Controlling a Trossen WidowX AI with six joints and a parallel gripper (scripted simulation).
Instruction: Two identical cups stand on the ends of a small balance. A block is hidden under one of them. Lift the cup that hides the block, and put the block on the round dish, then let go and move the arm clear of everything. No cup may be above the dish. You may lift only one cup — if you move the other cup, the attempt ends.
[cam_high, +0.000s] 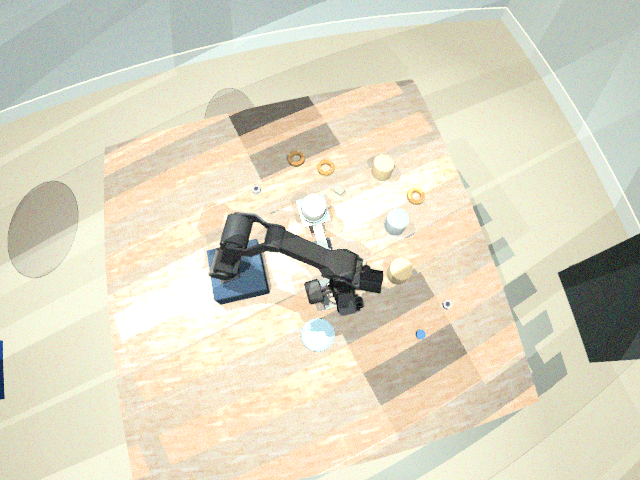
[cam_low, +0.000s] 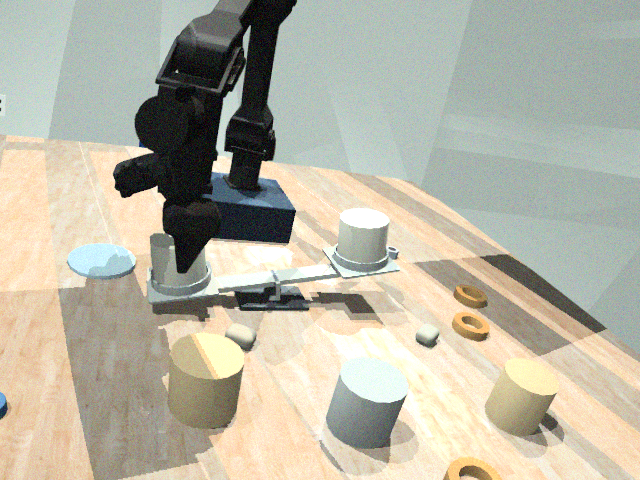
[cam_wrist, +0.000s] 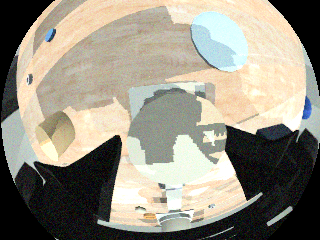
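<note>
My gripper tip is 20 mm above the small pale block. Also, from my gripper tip: grey cylinder: 250 mm ahead, 160 mm to the left, 30 mm below; blue disc: 210 mm to the right, 190 mm ahead, 60 mm below; light blue round dish: 100 mm behind, 90 mm to the right, 60 mm below.
</note>
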